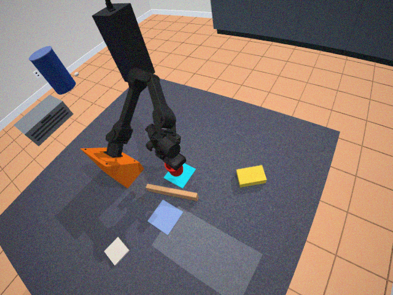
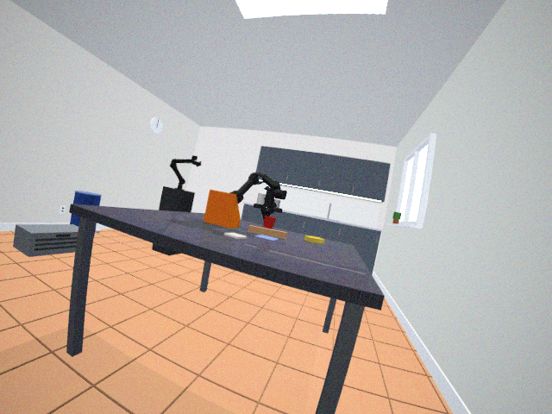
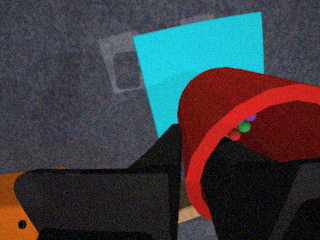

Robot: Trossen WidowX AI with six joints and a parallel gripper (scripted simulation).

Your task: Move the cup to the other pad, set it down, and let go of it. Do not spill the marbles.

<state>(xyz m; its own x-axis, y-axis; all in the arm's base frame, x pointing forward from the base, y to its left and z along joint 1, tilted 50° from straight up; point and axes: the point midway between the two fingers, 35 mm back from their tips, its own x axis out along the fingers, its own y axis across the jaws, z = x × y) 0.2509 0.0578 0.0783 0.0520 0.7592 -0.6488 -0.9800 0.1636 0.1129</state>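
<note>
Now: gripper tip 8 cm above the cyan pad and 3 cm short of it. The rest, counted from my gripper tip: red cup 3 cm ahead, 1 cm to the right; then wooden bar 10 cm to the right, 6 cm below, 6 cm ahead; then pale blue pad 19 cm to the right, 9 cm ahead, 8 cm below.
</note>
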